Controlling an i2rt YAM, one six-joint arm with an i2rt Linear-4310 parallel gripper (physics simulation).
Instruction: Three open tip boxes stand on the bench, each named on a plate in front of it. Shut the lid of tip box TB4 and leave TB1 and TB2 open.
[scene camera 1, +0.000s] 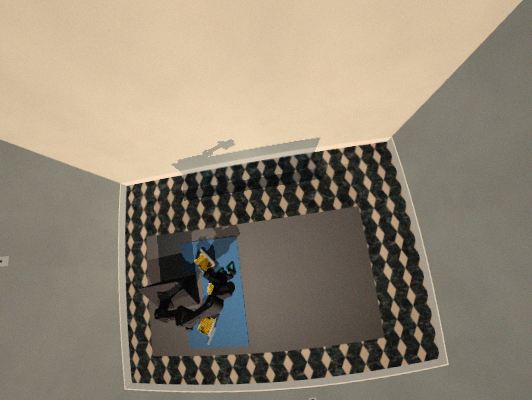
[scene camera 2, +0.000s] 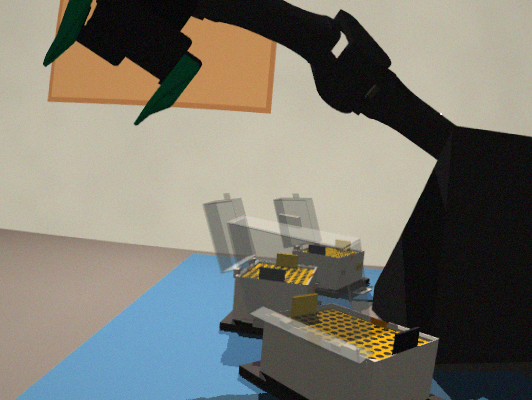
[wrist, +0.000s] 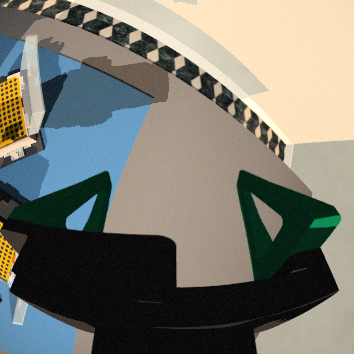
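Where they show: gripper, fingertip midpoint: (scene camera 1: 228, 264) (scene camera 2: 91, 91) (wrist: 173, 177); arm's base, origin of the base link: (scene camera 1: 165, 300) (scene camera 2: 525, 240).
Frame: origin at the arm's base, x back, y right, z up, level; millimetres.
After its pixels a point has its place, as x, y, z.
Observation:
Three tip boxes with yellow perforated racks stand with clear lids raised. The box nearest scene camera 2 (scene camera 1: 204, 262) @(-260, -252, -67) (scene camera 2: 345, 370) @(-258, -304, -78) (wrist: 11, 107) @(-268, -264, -67) is at the top of the mat in scene camera 1. The middle box (scene camera 1: 210, 288) @(-305, -71, -66) (scene camera 2: 272, 296) (wrist: 6, 255) @(-359, -39, -66) is partly hidden by the arm in scene camera 1. The far box (scene camera 1: 206, 326) (scene camera 2: 340, 271) is at the mat's lower end in scene camera 1. I cannot read the plates, so I cannot tell which is TB4. My gripper (scene camera 1: 227, 268) @(-493, -258, 117) (scene camera 2: 90, 94) @(-493, -258, 117) (wrist: 173, 177) @(-493, -258, 117) is open and empty, high above the bench, clear of the lids.
The boxes stand on a blue mat (scene camera 1: 229, 320) @(-421, 166, -123) (scene camera 2: 150, 320) @(-473, -127, -124) (wrist: 80, 145) @(-407, -272, -124) on the brown bench (scene camera 1: 310, 280) @(-1005, -103, -126) (wrist: 160, 140) @(-546, -362, -126). The dark arm base (scene camera 2: 470, 250) @(-128, -148, -2) is beside the boxes. The arm passes above the middle box. An orange board (scene camera 2: 235, 75) hangs on the wall.

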